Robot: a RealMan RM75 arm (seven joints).
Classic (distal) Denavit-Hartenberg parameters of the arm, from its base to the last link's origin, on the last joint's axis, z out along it. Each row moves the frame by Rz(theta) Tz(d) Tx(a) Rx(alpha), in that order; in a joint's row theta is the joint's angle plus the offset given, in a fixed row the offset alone. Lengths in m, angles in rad.
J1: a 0; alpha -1.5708; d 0.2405; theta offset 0
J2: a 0; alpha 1.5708; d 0; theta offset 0
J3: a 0; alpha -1.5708; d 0.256; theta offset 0
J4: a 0; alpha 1.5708; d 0; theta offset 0
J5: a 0; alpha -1.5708; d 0.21; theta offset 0
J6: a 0; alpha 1.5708; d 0; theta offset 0
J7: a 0; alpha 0; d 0.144; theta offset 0
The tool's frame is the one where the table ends.
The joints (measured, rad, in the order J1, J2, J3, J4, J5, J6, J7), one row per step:
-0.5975, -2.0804, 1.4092, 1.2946, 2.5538, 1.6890, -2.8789
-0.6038, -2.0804, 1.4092, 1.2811, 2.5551, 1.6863, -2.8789
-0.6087, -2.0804, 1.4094, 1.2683, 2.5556, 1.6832, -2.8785
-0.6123, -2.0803, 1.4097, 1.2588, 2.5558, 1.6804, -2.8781
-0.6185, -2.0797, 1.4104, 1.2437, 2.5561, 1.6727, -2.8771
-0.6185, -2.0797, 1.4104, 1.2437, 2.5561, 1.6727, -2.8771
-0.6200, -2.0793, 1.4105, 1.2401, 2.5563, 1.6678, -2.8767
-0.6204, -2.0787, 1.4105, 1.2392, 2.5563, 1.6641, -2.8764
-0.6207, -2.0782, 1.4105, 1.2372, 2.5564, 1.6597, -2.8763
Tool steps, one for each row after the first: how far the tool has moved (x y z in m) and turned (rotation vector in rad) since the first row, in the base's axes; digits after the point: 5 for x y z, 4 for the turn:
-0.00060, 0.00069, -0.00128, -0.0039, 0.0025, 0.0042
-0.00141, 0.00116, -0.00257, -0.0076, 0.0041, 0.0085
-0.00201, 0.00155, -0.00353, -0.0101, 0.0052, 0.0113
-0.00279, 0.00275, -0.00498, -0.0113, 0.0067, 0.0135
-0.00279, 0.00275, -0.00498, -0.0113, 0.0067, 0.0135
-0.00295, 0.00351, -0.00527, -0.0088, 0.0067, 0.0126
-0.00300, 0.00413, -0.00521, -0.0058, 0.0064, 0.0111
-0.00328, 0.00473, -0.00528, -0.0027, 0.0061, 0.0105

